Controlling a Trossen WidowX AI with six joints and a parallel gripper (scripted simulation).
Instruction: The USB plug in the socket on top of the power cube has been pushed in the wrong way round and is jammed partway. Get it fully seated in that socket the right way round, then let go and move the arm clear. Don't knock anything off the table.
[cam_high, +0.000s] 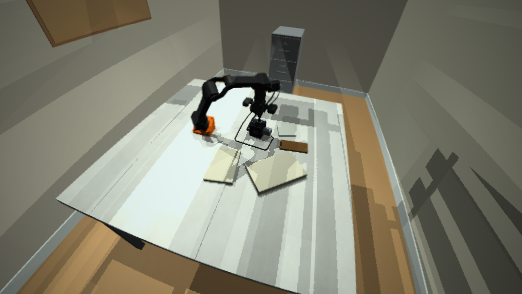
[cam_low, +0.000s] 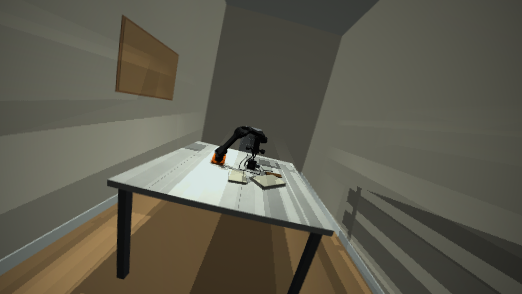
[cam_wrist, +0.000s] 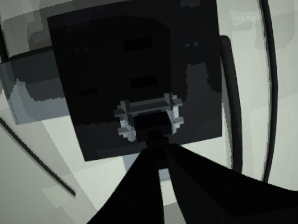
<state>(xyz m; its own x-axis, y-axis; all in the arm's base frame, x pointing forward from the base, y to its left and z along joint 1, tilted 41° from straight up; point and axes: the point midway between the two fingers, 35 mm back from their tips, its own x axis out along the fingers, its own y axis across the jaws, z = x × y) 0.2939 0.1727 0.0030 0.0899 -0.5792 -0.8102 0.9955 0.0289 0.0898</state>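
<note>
The grey USB plug is 2 cm below my gripper tip. Also, from my gripper tip: brown flat block: 23 cm ahead, 10 cm below, 5 cm to the right.
</note>
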